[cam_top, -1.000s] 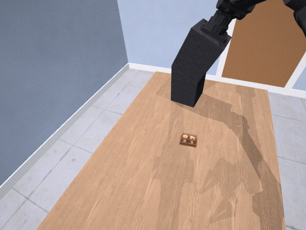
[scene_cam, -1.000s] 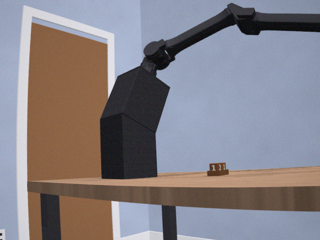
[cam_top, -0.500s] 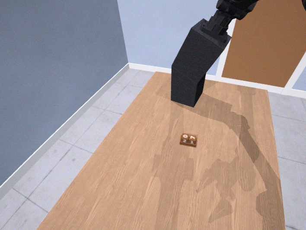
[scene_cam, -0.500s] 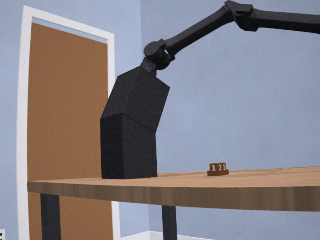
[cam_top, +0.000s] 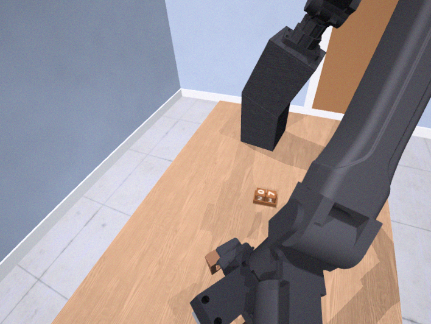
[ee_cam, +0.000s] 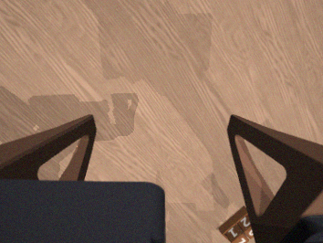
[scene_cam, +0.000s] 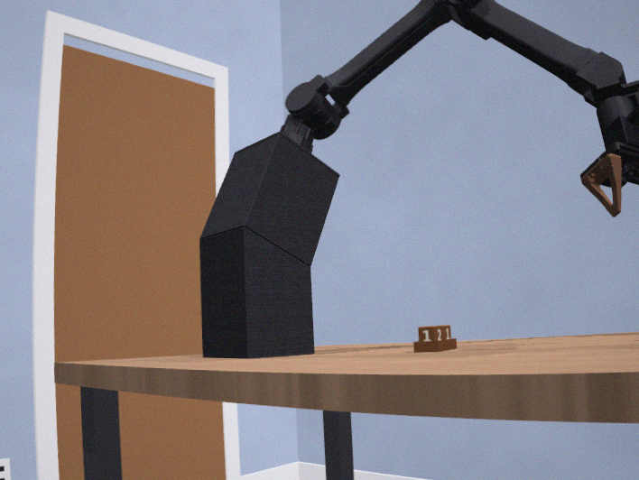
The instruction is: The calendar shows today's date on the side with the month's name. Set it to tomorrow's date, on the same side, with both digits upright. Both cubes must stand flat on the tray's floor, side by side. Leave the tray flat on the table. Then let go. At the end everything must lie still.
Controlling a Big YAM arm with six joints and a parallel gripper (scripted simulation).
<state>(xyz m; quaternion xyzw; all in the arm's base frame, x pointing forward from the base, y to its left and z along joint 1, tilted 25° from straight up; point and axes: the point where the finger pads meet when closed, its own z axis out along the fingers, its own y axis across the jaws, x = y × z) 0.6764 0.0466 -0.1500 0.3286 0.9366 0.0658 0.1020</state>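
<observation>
My gripper is now 340 mm past the brown tray, 10 mm to the right of it and 160 mm above it.
</observation>
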